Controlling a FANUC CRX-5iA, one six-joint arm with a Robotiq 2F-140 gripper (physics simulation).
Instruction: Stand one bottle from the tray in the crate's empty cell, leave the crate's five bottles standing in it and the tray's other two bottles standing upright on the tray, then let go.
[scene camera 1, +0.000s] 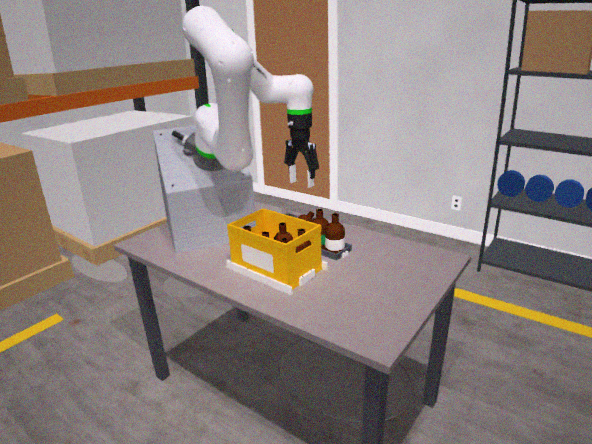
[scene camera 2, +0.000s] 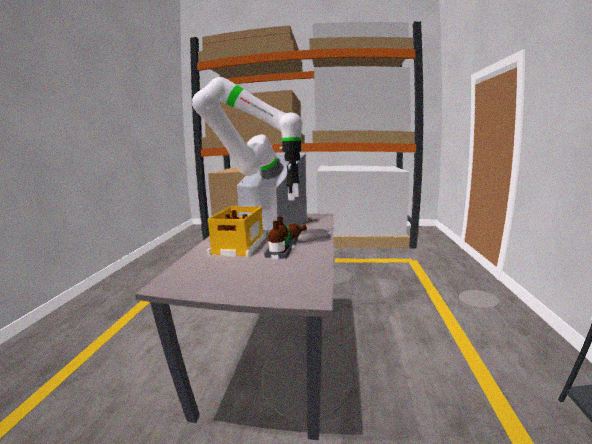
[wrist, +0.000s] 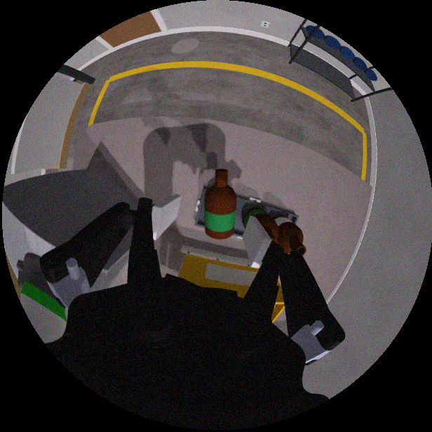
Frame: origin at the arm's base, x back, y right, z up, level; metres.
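Seen in the pictures: gripper, fingertip midpoint: (scene camera 1: 301, 184) (scene camera 2: 293, 198); arm's base, origin of the base link: (scene camera 1: 211, 157) (scene camera 2: 272, 171).
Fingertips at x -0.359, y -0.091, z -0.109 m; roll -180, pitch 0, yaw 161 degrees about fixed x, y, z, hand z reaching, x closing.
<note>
Pixels of each thing's top centre, then the offset from my fingertips to it. "spot": a spot on its surface instead. Level surfaces: height alone.
- brown bottle with a green label, middle of its top: (scene camera 1: 303, 215) (scene camera 2: 291, 223) dx -0.008, dy +0.015, dz -0.130 m
- dark tray, surface spot: (scene camera 2: 272, 255) spot: dx -0.217, dy +0.123, dz -0.213 m
- yellow crate, middle of its top: (scene camera 1: 273, 224) (scene camera 2: 236, 212) dx -0.012, dy +0.291, dz -0.053 m
- table, its level: dz -0.228 m
My gripper (scene camera 1: 302, 180) (scene camera 2: 293, 192) (wrist: 212, 216) is open and empty, pointing down above the tray area. A brown bottle with a green label (scene camera 1: 306, 217) (scene camera 2: 295, 230) (wrist: 220, 214) lies on its side across one end of the dark tray (scene camera 2: 272, 255) (wrist: 241, 206). Two brown bottles stand upright on the tray: one with a white label (scene camera 1: 335, 232) (scene camera 2: 276, 237) (wrist: 291, 234), and one beside it (scene camera 1: 320, 218) (wrist: 265, 223), partly hidden. The yellow crate (scene camera 1: 306, 262) (scene camera 2: 225, 242) (wrist: 191, 267) stands upright; several bottle necks (scene camera 1: 282, 229) (scene camera 2: 234, 215) show inside. Its empty cell is hidden.
White rails (scene camera 1: 257, 276) (scene camera 2: 228, 253) edge the crate's base on the table (scene camera 1: 380, 300) (scene camera 2: 240, 285). The arm's grey pedestal (scene camera 1: 200, 212) stands at the table's far left in scene camera 1. A shelf unit (scene camera 1: 540, 141) stands beyond the table.
</note>
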